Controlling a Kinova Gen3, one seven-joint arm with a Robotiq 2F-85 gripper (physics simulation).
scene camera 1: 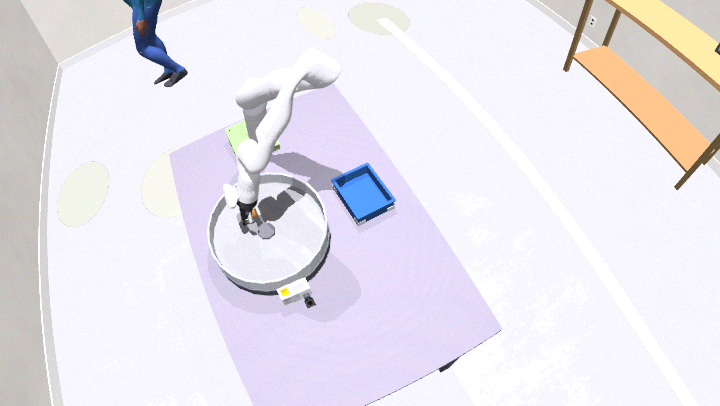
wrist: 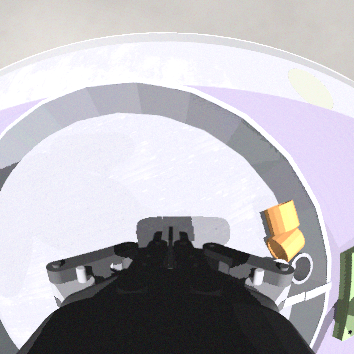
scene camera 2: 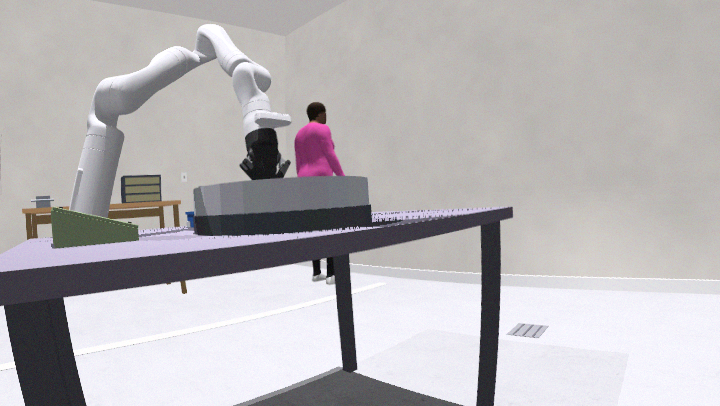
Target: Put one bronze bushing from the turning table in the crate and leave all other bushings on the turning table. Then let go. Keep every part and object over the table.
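Places are measured from the arm's base along level axes (x ahead, y down, z left), in millimetres.
Pixels of known places: gripper, fingertip midpoint: (scene camera 1: 244,223) (wrist: 170,236); arm's base, link origin: (scene camera 2: 88,216).
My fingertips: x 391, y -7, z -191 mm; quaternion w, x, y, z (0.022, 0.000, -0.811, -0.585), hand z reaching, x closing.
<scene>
For each thing: its top centre in the pictures, then the offset to it from my fingertips. "spot": a spot on its surface instead.
- bronze, top centre: (scene camera 1: 252,211) dy -23, dx -17, dz +48 mm
- blue crate, top centre: (scene camera 2: 218,209) (scene camera 1: 363,189) dy +12, dx +63, dz +428 mm
- white ring, top centre: (wrist: 301,268) dy -17, dx -128, dz +46 mm
- white box with a yellow patch, surface spot: (scene camera 1: 294,290) spot: dy +3, dx +301, dz +62 mm
- small black device, surface spot: (scene camera 1: 309,301) spot: dy +38, dx +342, dz +90 mm
My gripper (scene camera 1: 244,222) (scene camera 2: 266,176) (wrist: 170,236) is shut and empty, low over the round grey turning table (scene camera 1: 316,264) (scene camera 2: 282,194) (wrist: 160,100); its wall partly hides the fingers in scene camera 2. Two bronze bushings (wrist: 282,218) (wrist: 288,245) lie touching near the wall, right of the gripper in the wrist view. A patch of bronze (scene camera 1: 255,213) shows close beside the gripper in scene camera 1; most of that part is hidden by the gripper. The blue crate (scene camera 1: 364,197) (scene camera 2: 189,218) stands apart from the turning table and looks empty.
A white ring (wrist: 302,268) lies by the bushings. A green wedge (scene camera 1: 235,135) (scene camera 2: 90,232) (wrist: 346,295) stands near the arm's base. A white box with a yellow patch (scene camera 1: 294,290) sits against the turning table, with a small black device (scene camera 1: 309,301) beside it.
</scene>
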